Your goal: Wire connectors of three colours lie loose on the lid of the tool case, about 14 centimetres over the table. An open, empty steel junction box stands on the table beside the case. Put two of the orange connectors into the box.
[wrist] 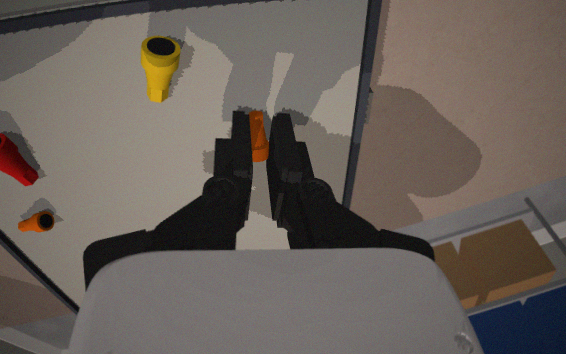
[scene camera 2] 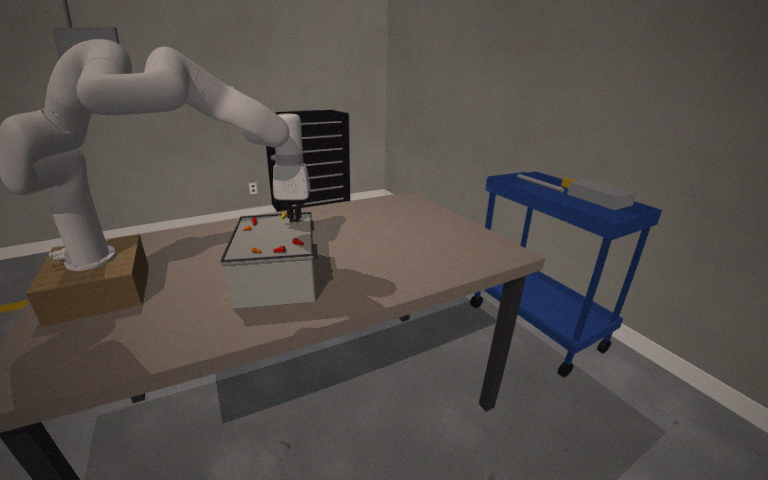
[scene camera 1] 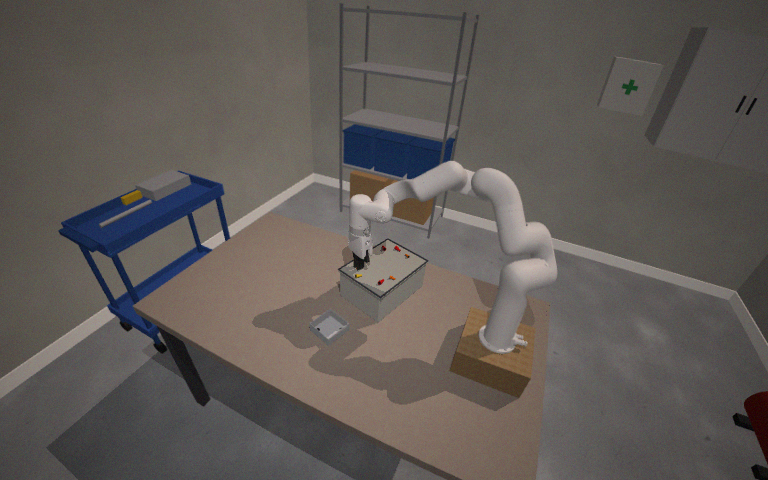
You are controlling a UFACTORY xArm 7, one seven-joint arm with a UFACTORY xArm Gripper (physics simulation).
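Pixels of known places: gripper, fingertip midpoint: (wrist: pixel 257 137) (scene camera 2: pixel 294 220) (scene camera 1: pixel 358 267); arm's base, origin of the base link: (scene camera 2: pixel 91 258) (scene camera 1: pixel 496 339).
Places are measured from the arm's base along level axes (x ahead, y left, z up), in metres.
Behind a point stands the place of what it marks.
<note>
My gripper (scene camera 1: pixel 362 264) @[x 0.554, y -0.123, z 0.038 m] (scene camera 2: pixel 293 218) @[x 0.554, y -0.123, z 0.038 m] (wrist: pixel 257 137) @[x 0.554, y -0.123, z 0.038 m] is shut on an orange connector (wrist: pixel 259 146) @[x 0.555, y -0.123, z 0.045 m], low at the lid of the grey tool case (scene camera 1: pixel 403 295) @[x 0.367, y -0.144, z -0.063 m] (scene camera 2: pixel 271 284) @[x 0.414, y -0.316, z -0.040 m] (wrist: pixel 115 175) @[x 0.478, y -0.112, z 0.034 m]. The fingers hold it from both sides, with its narrow end toward the fingertips. A second orange connector (scene camera 1: pixel 391 277) @[x 0.416, y -0.112, z 0.043 m] (scene camera 2: pixel 246 228) @[x 0.411, y -0.117, z 0.041 m] (wrist: pixel 36 221) @[x 0.423, y -0.110, z 0.044 m] lies on the lid beside a red one. A third orange connector (scene camera 1: pixel 407 255) @[x 0.397, y -0.264, z 0.046 m] (scene camera 2: pixel 256 250) @[x 0.399, y -0.274, z 0.041 m] lies near another lid edge. The open, empty steel junction box (scene camera 1: pixel 330 327) @[x 0.579, y 0.085, z -0.104 m] stands on the table beside the case; it does not show in scene camera 2.
A yellow connector (scene camera 1: pixel 357 276) @[x 0.536, y -0.063, z 0.045 m] (scene camera 2: pixel 284 215) @[x 0.538, y -0.077, z 0.043 m] (wrist: pixel 160 67) @[x 0.540, y -0.070, z 0.048 m] lies near the gripper. Red connectors (scene camera 1: pixel 381 281) @[x 0.442, y -0.068, z 0.049 m] (scene camera 2: pixel 254 221) @[x 0.444, y -0.080, z 0.043 m] (wrist: pixel 17 161) @[x 0.450, y -0.077, z 0.043 m] (scene camera 2: pixel 297 241) @[x 0.503, y -0.282, z 0.044 m] (scene camera 2: pixel 279 249) @[x 0.449, y -0.303, z 0.043 m] also lie on the lid. The lid has a dark raised-looking rim. The arm stands on a wooden block (scene camera 1: pixel 487 376) @[x 0.006, y 0.115, z -0.057 m] (scene camera 2: pixel 90 300) @[x -0.007, y -0.123, z -0.061 m].
</note>
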